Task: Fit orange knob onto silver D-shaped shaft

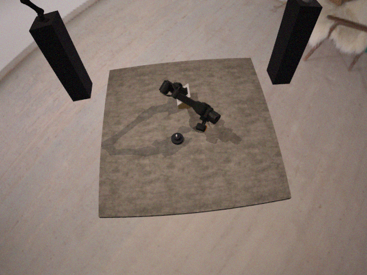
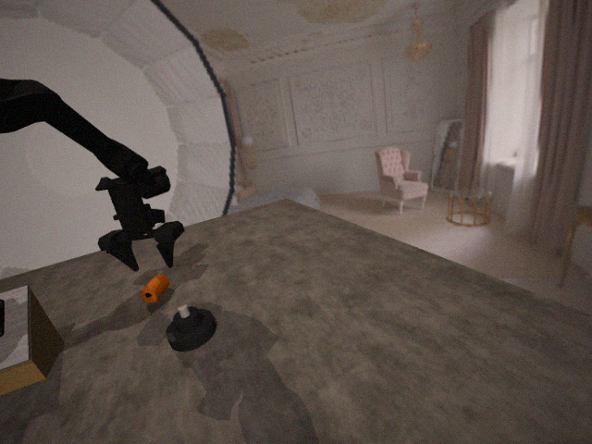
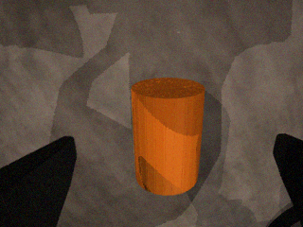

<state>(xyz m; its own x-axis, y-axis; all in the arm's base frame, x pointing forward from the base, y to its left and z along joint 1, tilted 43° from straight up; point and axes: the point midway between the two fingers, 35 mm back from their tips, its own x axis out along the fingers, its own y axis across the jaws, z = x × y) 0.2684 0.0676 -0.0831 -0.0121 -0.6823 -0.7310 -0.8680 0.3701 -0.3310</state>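
Now: gripper tip 40 mm above the orange knob. Round my gripper tip: black round pedestal 50 mm ahead, 200 mm to the right, 30 mm below.
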